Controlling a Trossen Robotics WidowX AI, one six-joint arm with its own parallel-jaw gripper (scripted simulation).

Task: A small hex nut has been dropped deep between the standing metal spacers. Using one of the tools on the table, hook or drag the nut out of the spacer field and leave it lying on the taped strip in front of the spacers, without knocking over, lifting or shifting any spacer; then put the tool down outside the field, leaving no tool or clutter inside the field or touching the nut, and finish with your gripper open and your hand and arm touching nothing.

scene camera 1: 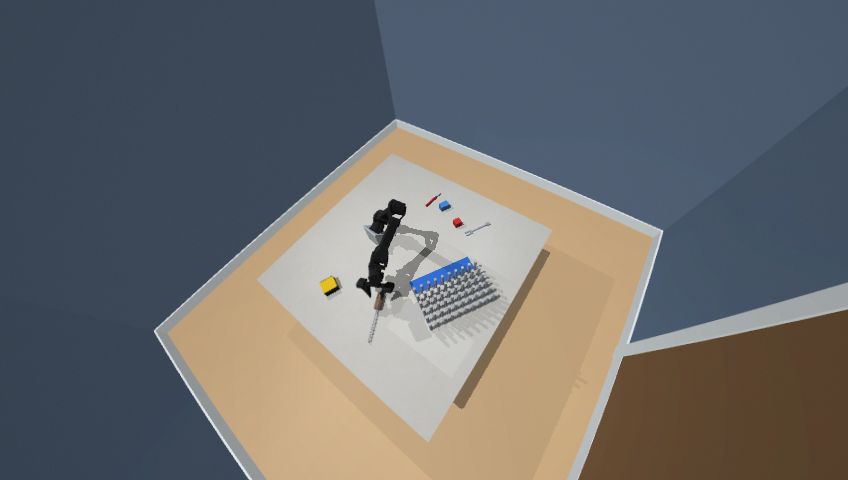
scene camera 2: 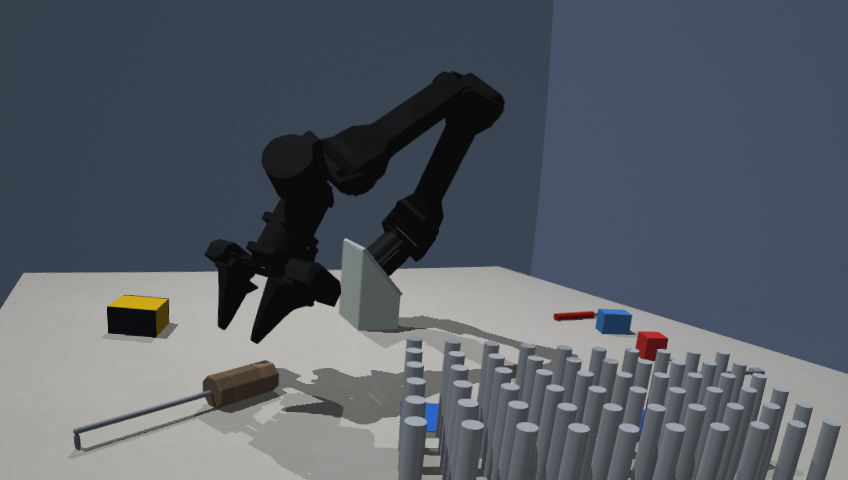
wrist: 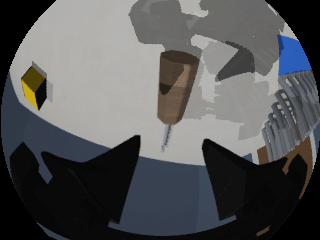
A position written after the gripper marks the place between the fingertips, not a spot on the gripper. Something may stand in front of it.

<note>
The gripper [scene camera 2: 236,335] is open, holding nothing. Further things: a hook [scene camera 2: 224,388], a black block [scene camera 2: 145,316] and a blue block [scene camera 2: 617,321].
The hook is seen too in the wrist view [wrist: 178,69]. The black block is seen too in the wrist view [wrist: 33,83]. The gripper is seen too in the wrist view [wrist: 172,142]. The wrist view does not show the blue block: it is out of frame.
</note>
